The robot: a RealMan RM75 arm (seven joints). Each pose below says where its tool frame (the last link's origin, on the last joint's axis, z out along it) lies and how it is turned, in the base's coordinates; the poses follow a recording.
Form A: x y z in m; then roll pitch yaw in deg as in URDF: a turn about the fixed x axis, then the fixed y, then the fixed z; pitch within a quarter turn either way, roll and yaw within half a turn.
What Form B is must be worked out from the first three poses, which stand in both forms.
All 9 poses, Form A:
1: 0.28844 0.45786 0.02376 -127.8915 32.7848 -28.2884
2: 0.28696 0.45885 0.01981 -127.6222 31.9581 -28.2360
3: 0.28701 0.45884 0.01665 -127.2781 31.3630 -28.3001
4: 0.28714 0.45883 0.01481 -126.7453 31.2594 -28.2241
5: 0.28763 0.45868 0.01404 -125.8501 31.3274 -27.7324
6: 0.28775 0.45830 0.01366 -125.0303 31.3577 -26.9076
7: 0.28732 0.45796 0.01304 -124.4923 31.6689 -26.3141
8: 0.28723 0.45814 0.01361 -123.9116 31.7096 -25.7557
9: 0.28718 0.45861 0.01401 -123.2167 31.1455 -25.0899
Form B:
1: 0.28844 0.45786 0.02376 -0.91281 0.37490 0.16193 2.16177
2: 0.28696 0.45885 0.01981 -0.91521 0.37227 0.15432 2.15911
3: 0.28701 0.45884 0.01665 -0.91652 0.37161 0.14799 2.15455
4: 0.28714 0.45883 0.01481 -0.91662 0.37213 0.14605 2.14641
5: 0.28763 0.45868 0.01404 -0.91702 0.37093 0.14661 2.13322
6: 0.28775 0.45830 0.01366 -0.91841 0.36662 0.14868 2.12217
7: 0.28732 0.45796 0.01304 -0.91856 0.36453 0.15287 2.11464
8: 0.28723 0.45814 0.01361 -0.91937 0.36179 0.15448 2.10677
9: 0.28718 0.45861 0.01401 -0.92216 0.35604 0.15116 2.09808
